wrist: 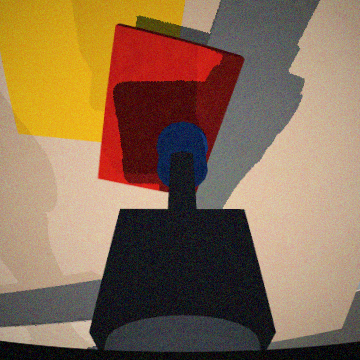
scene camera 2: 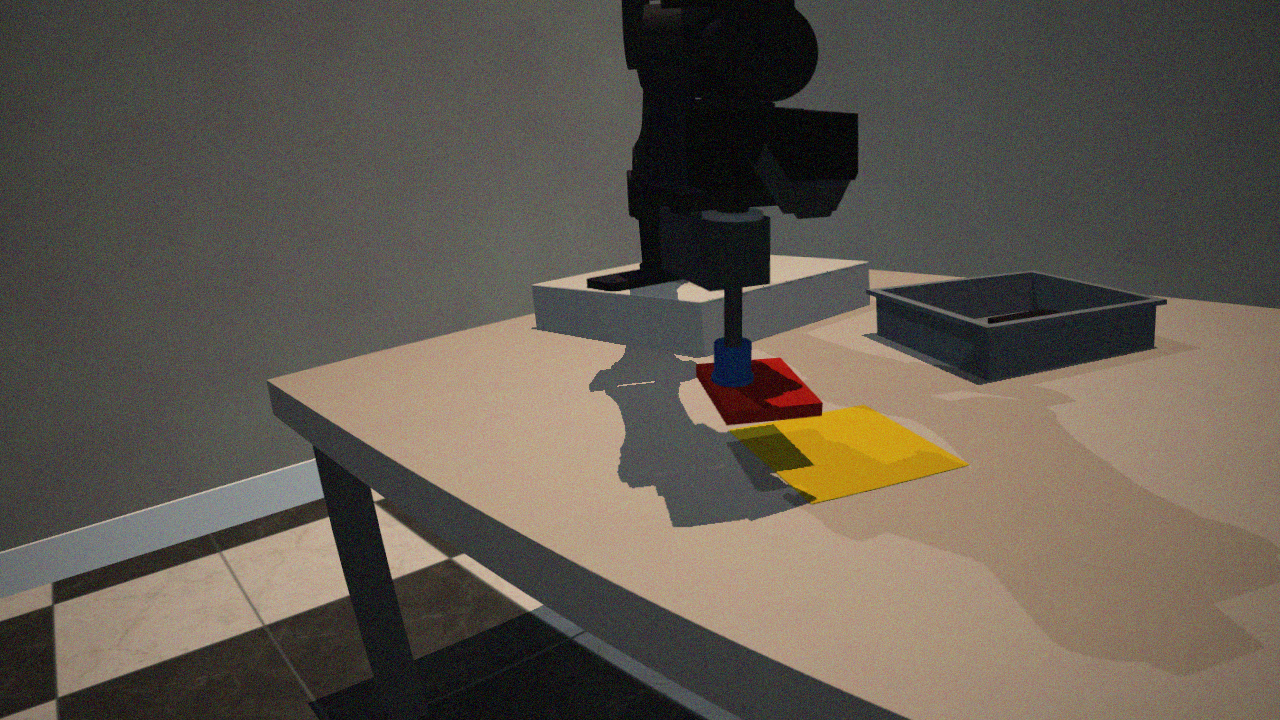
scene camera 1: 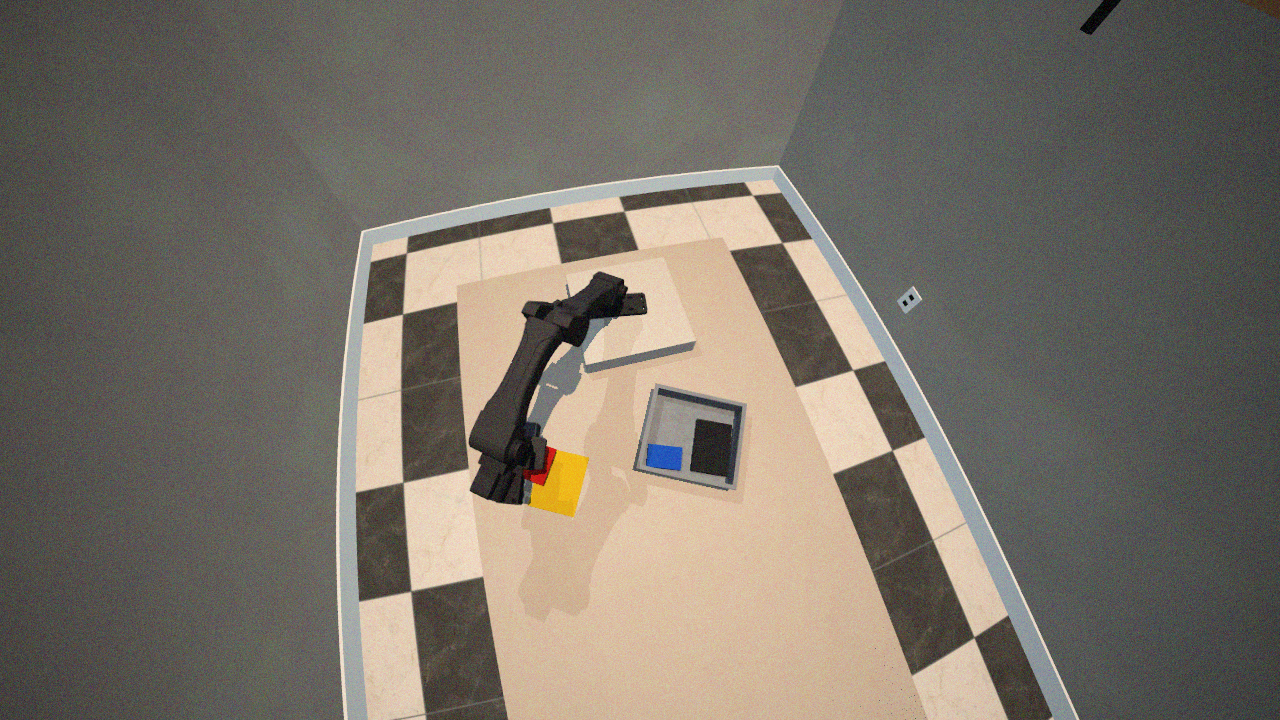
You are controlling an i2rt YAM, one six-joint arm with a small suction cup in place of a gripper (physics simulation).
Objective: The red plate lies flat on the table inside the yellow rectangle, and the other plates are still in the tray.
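Frame: origin at the arm's base, x ahead, y left, z up, level; millimetres.
Seen in the pictures: hand, its tool point: (wrist: 181, 136) (scene camera 2: 732, 393); arm's base, origin of its link: (scene camera 2: 669, 276) (scene camera 1: 611, 306).
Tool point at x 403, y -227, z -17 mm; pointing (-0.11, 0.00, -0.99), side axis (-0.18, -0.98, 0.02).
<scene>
Offsets run from my tool point to a thing's middle. "*": to the spot under its first point.
The red plate @[dz +4, dx +14, dy +9 mm] (scene camera 1: 544, 472) (scene camera 2: 756, 402) (wrist: 160, 60) is held on my suction cup (scene camera 2: 733, 379) (wrist: 182, 147), roughly level and a little above the table, with its shadow apart from it. The cup grips near one end of the plate. The yellow rectangle @[* dz -40, dx +84, dy +61 mm] (scene camera 1: 563, 492) (scene camera 2: 872, 452) (wrist: 45, 75) lies beside and below the plate; in the wrist view the plate's left side covers part of it. The grey tray @[dz -16, dx -12, dy +397 mm] (scene camera 1: 644, 429) (scene camera 2: 1065, 344) holds a blue plate @[dz -33, dx +26, dy +319 mm] (scene camera 1: 664, 456) and a black plate @[dz -32, dx +17, dy +445 mm] (scene camera 1: 711, 447). The arm hides part of the red plate in scene camera 1.
A low white platform (scene camera 1: 669, 324) (scene camera 2: 787, 293) stands under the arm's base, behind the plate in scene camera 2. The tray stands right of the rectangle in scene camera 1. The table's edge lies close to the arm's left side there.
</scene>
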